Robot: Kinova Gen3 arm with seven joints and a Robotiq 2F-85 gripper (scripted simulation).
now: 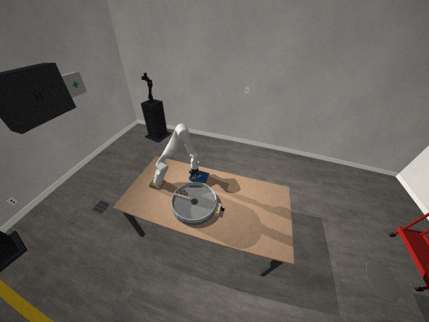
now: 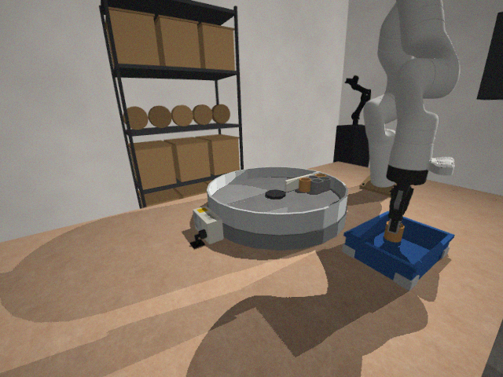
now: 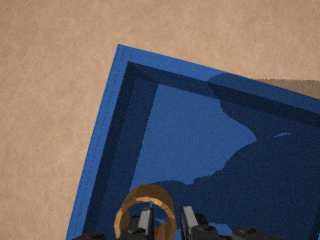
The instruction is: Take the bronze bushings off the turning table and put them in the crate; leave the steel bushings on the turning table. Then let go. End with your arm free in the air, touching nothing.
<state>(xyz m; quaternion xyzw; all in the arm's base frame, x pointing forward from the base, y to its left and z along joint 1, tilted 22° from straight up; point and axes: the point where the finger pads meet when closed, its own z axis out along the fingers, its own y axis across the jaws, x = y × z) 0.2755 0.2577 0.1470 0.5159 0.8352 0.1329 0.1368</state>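
Now: the blue crate 30 mm to the left of my hand, 30 mm below it and 30 mm ahead of it. The rest, counted from my hand: grey turning table (280 mm to the right, 180 mm ahead).
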